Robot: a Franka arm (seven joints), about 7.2 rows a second.
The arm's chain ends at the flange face. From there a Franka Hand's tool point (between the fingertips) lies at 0.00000 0.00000 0.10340 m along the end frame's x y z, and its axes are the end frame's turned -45 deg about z.
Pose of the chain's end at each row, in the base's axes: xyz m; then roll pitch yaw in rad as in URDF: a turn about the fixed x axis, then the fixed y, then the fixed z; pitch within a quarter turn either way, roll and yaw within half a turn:
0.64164, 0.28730, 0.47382, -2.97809, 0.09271, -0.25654
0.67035, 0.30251, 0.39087, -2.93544, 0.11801, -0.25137
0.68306, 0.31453, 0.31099, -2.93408, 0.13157, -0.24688
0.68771, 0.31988, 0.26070, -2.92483, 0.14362, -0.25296
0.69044, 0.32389, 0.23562, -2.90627, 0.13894, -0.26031
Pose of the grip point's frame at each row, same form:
0.63677, 0.30598, 0.37224, -2.96032, -0.04916, 0.51679
0.66407, 0.32597, 0.29036, -2.91218, -0.06052, 0.51483
0.67539, 0.33843, 0.21068, -2.90179, -0.05168, 0.51857
0.67928, 0.34503, 0.16076, -2.88682, -0.04933, 0.51047
0.68319, 0.35077, 0.13604, -2.87674, -0.06539, 0.49992

